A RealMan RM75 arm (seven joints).
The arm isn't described. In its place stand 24 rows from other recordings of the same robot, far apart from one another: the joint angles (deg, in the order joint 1, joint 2, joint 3, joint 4, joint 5, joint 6, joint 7), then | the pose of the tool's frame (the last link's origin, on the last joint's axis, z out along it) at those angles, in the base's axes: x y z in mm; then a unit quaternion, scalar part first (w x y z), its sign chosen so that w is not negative.
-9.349 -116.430 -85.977 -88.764 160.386 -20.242 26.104 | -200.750, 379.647, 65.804, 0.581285, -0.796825, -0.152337, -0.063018
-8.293 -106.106 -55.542 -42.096 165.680 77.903 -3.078 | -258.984, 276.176, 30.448, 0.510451, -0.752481, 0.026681, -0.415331
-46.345 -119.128 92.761 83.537 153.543 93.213 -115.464 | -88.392, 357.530, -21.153, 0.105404, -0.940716, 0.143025, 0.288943
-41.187 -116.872 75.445 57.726 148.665 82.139 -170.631 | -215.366, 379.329, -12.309, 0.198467, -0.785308, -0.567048, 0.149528
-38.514 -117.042 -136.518 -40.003 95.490 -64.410 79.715 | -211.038, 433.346, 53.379, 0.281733, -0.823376, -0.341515, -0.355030
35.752 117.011 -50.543 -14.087 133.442 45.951 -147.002 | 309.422, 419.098, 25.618, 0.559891, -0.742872, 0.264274, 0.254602
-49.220 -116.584 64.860 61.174 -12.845 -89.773 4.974 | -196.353, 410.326, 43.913, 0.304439, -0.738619, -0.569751, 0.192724
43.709 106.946 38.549 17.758 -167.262 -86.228 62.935 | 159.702, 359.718, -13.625, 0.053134, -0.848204, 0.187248, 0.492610
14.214 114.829 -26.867 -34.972 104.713 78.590 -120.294 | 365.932, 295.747, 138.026, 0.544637, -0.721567, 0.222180, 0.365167
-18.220 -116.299 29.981 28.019 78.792 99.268 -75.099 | -303.660, 286.082, 84.390, 0.299964, -0.751300, -0.254098, -0.530098
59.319 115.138 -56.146 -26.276 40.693 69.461 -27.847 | 175.083, 429.582, -40.881, 0.122640, -0.819218, 0.559774, -0.022242
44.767 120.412 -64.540 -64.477 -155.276 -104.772 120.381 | 186.779, 350.087, 7.760, 0.014299, -0.946970, 0.215195, -0.238191
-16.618 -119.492 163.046 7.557 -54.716 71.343 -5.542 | -341.681, 247.172, -70.209, 0.488280, -0.820589, -0.179417, -0.236699
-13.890 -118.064 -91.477 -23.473 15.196 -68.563 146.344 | -314.308, 308.564, 5.056, 0.498234, -0.732425, -0.234167, -0.400602
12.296 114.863 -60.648 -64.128 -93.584 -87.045 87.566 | 254.865, 298.577, 61.328, 0.189780, -0.938957, 0.157359, 0.239961
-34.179 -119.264 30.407 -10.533 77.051 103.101 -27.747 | -220.447, 291.261, -34.187, 0.323302, -0.743620, -0.124749, -0.571790
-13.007 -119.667 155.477 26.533 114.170 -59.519 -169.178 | -319.910, 252.845, -95.375, 0.552754, -0.758690, -0.265071, -0.220432
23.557 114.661 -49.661 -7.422 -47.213 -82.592 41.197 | 326.802, 321.020, 45.701, 0.491771, -0.710773, 0.232409, 0.446037
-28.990 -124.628 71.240 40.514 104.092 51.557 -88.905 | -240.517, 361.526, -83.769, 0.228376, -0.930751, -0.254714, -0.129104
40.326 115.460 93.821 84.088 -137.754 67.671 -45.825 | 71.422, 399.764, 11.121, 0.271638, -0.960538, 0.055322, -0.022789
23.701 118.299 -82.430 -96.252 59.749 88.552 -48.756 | 110.492, 304.855, 13.004, 0.092508, -0.985711, 0.136421, 0.034719
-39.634 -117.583 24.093 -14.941 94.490 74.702 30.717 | -230.750, 315.801, -98.022, 0.418269, -0.849847, 0.251541, -0.198845
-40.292 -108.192 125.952 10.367 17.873 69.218 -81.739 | -247.859, 361.967, -40.692, 0.104586, -0.867962, -0.385190, -0.295520
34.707 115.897 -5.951 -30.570 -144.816 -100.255 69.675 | 299.216, 305.275, 20.698, 0.112125, -0.937004, 0.233682, 0.234190
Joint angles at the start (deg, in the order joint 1, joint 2, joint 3, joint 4, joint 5, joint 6, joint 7): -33.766, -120.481, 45.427, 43.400, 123.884, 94.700, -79.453
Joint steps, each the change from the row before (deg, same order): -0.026, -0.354, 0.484, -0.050, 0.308, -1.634, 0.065; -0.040, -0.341, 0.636, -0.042, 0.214, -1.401, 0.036; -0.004, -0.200, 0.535, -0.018, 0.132, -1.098, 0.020; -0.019, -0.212, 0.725, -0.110, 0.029, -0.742, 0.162; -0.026, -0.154, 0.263, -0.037, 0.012, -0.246, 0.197; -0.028, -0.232, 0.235, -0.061, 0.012, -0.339, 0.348; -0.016, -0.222, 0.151, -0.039, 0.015, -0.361, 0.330; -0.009, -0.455, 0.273, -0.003, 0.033, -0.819, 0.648; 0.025, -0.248, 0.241, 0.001, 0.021, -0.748, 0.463; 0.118, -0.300, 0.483, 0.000, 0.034, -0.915, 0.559; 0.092, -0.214, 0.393, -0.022, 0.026, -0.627, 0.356
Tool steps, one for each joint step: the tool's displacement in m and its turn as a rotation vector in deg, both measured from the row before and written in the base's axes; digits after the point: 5 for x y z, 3 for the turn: -0.00066, 0.00195, -0.00382, 0.700, 0.882, 0.212; -0.00004, 0.00143, -0.00390, 0.445, 0.784, 0.051; -0.00031, 0.00119, -0.00259, 0.389, 0.659, 0.034; 0.00046, 0.00008, -0.00326, -0.039, 0.485, -0.272; 0.00061, -0.00015, -0.00168, -0.041, 0.123, -0.261; 0.00078, -0.00017, -0.00220, 0.037, 0.095, -0.353; 0.00061, 0.00000, -0.00190, 0.130, 0.080, -0.288; 0.00113, 0.00029, -0.00358, 0.407, 0.204, -0.549; 0.00020, 0.00060, -0.00212, 0.446, 0.300, -0.344; -0.00012, 0.00014, -0.00296, 0.408, 0.465, -0.433; -0.00009, -0.00012, -0.00227, 0.208, 0.333, -0.283
